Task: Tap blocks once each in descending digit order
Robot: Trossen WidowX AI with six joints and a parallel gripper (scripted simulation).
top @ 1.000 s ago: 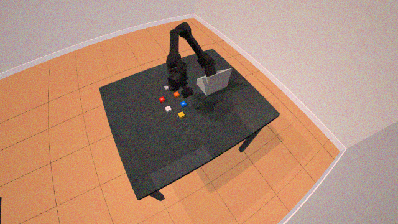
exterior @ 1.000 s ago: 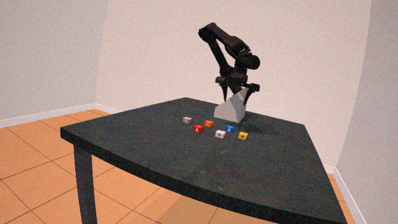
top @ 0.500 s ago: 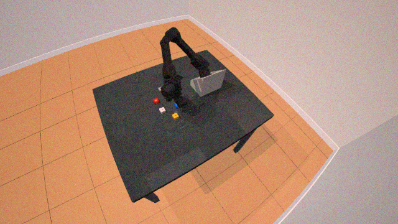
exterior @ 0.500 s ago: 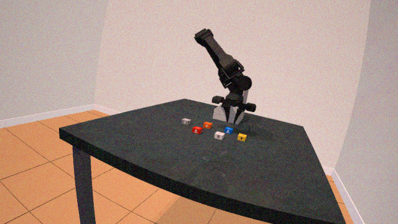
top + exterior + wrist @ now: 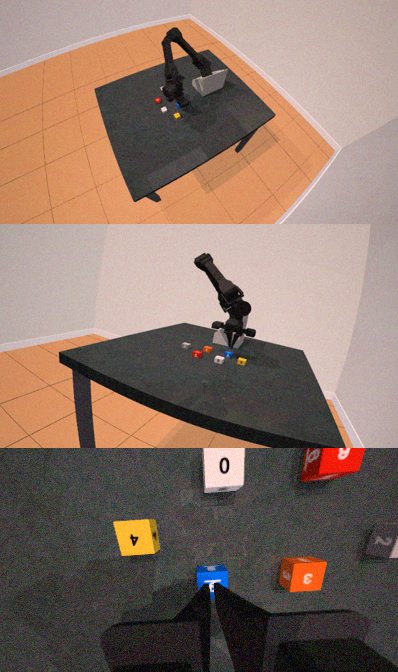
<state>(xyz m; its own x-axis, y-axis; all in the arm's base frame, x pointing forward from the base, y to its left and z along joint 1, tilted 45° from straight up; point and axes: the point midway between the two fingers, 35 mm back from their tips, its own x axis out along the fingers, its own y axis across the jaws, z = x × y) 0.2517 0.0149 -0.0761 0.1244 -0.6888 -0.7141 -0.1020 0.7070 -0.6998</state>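
Now: gripper tip 10 mm past the blue block and 30 mm above it. From my gripper tip the other things lie so: orange block: 100 mm to the right, 30 mm below; yellow block: 40 mm ahead, 70 mm to the left, 30 mm below; white block: 100 mm ahead, 10 mm to the right, 30 mm below.
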